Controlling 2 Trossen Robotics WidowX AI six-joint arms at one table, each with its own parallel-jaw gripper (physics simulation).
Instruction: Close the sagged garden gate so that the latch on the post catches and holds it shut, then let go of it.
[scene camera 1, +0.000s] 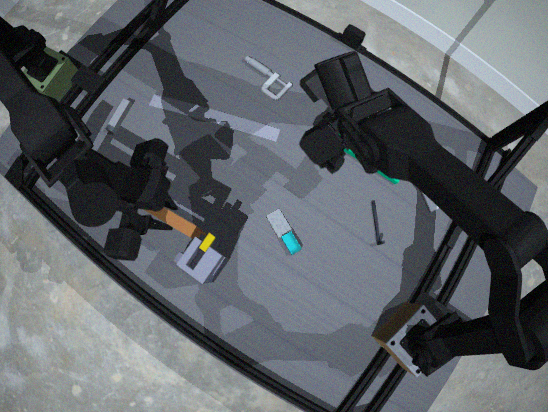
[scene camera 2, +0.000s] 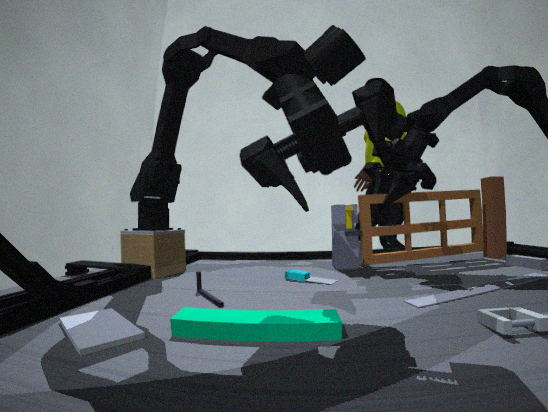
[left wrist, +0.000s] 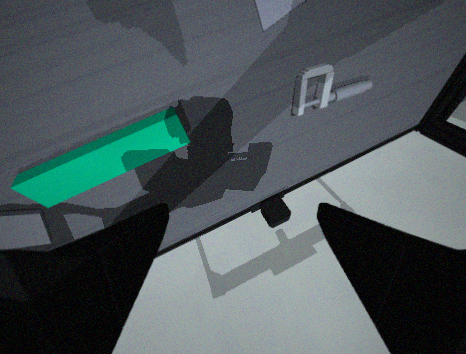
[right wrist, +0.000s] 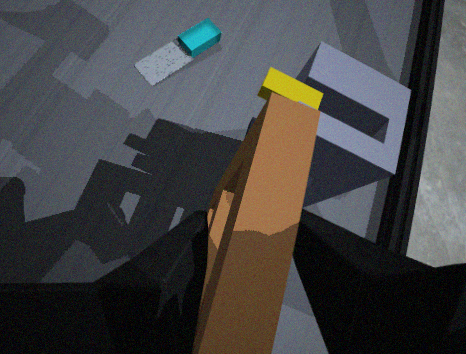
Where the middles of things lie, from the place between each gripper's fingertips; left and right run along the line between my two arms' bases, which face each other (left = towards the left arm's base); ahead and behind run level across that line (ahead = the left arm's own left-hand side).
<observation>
I see my left gripper 22 cm short of the cyan-handled scraper (right wrist: 162, 63), 13 cm above it and 4 cm to the right of it. The rest, counted from my left hand: grey latch post (scene camera 1: 205, 267) (35 cm ahead, 7 cm below, 6 cm to the right); wooden gate (scene camera 2: 366, 232) (34 cm ahead, 22 cm to the right, 5 cm below); yellow latch (right wrist: 275, 81) (32 cm ahead, 5 cm to the right, 3 cm below).
Now: the yellow latch 7 cm to the left of my right hand and 3 cm below it. The rest, counted from my right hand: cyan-handled scraper: 15 cm to the left, 13 cm below, 11 cm behind; grey latch post: 7 cm below, 6 cm to the left, 3 cm ahead; wooden gate: 10 cm to the right, 5 cm below, 2 cm ahead.
</observation>
